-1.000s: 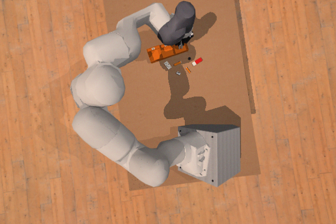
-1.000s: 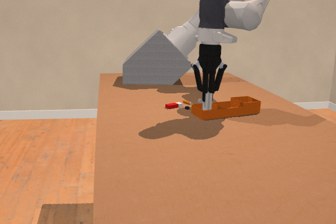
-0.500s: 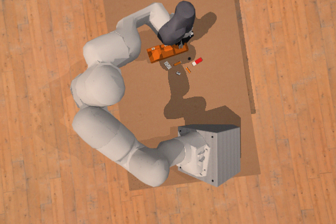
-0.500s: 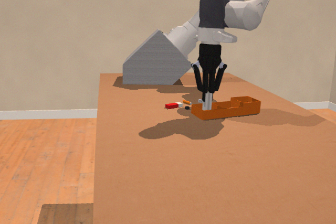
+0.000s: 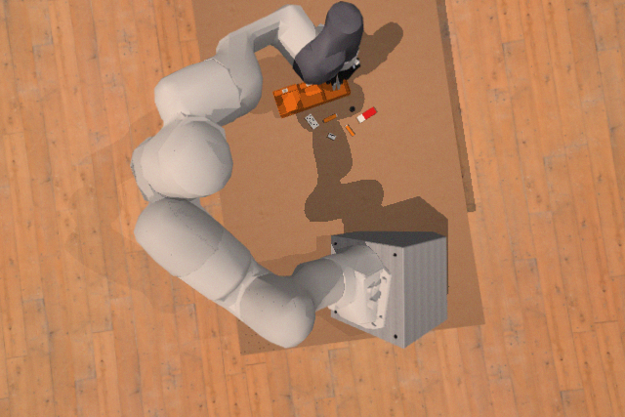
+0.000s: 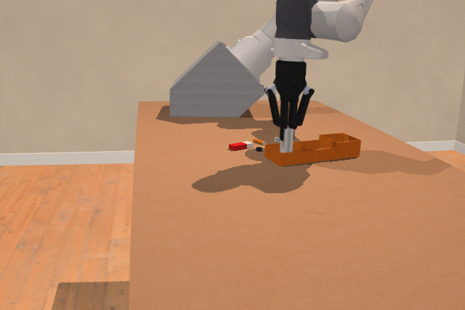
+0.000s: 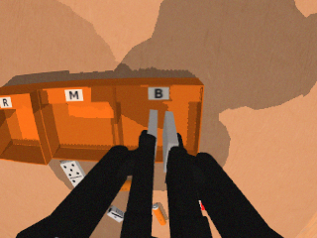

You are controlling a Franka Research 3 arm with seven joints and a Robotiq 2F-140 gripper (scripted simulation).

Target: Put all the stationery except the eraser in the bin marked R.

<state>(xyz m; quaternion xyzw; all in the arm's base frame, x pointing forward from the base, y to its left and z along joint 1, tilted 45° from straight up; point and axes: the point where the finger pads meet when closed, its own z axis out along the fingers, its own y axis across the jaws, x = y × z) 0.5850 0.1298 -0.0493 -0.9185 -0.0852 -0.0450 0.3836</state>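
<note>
The orange bin is 80 mm to the left of my hand, 30 mm below it and 20 mm behind it. Round my hand: white eraser 100 mm to the right, 100 mm behind, 40 mm below; then white domino 120 mm behind, 80 mm to the left, 50 mm below; then small black piece 80 mm behind, 60 mm to the right, 50 mm below.
</note>
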